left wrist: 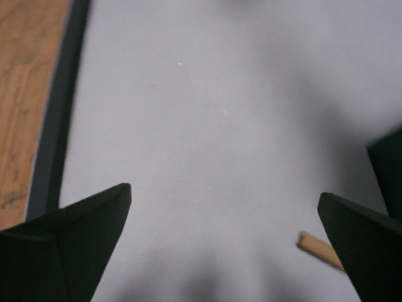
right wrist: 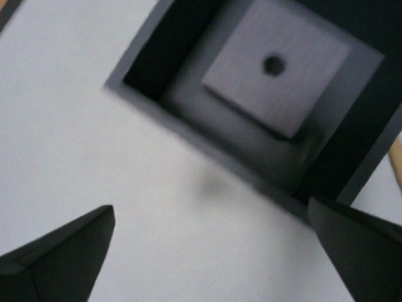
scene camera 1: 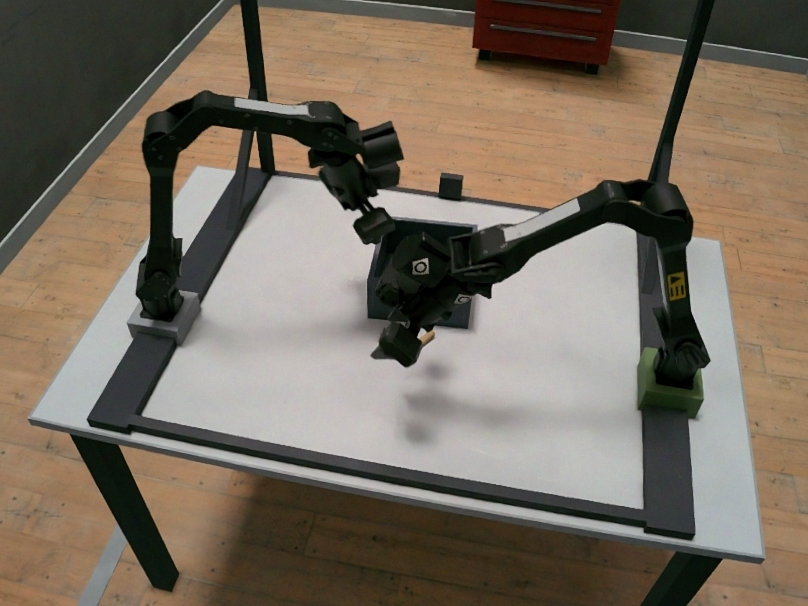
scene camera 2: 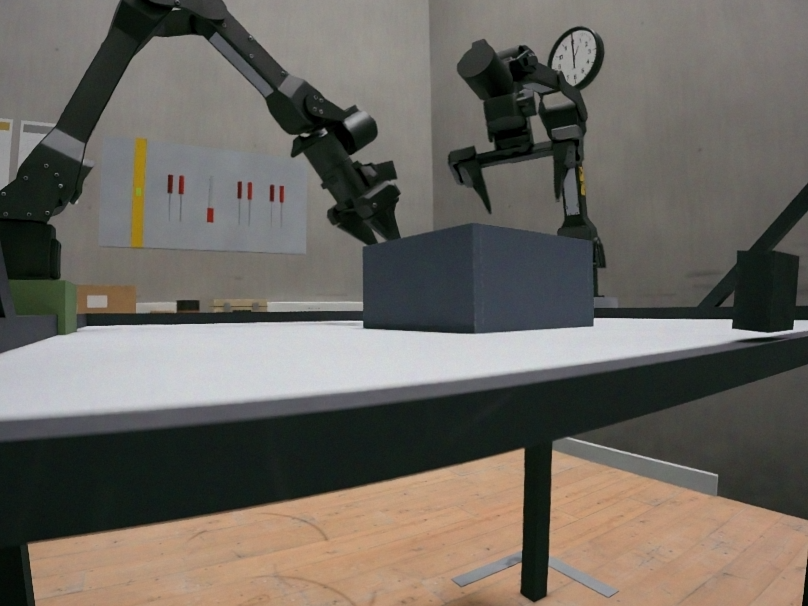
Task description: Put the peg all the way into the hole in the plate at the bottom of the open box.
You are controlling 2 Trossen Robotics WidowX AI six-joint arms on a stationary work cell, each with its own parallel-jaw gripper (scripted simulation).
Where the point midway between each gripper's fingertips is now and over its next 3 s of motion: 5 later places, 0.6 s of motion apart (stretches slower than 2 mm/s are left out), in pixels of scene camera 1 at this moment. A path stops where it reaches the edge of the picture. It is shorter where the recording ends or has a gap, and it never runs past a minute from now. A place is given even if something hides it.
My left gripper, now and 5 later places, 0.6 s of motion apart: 381, 337; 418, 313; 430, 305; 426, 320; 418, 334; 413, 340
My right gripper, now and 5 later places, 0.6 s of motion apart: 367, 227; 410, 242; 417, 246; 410, 242; 355, 230; 278, 231
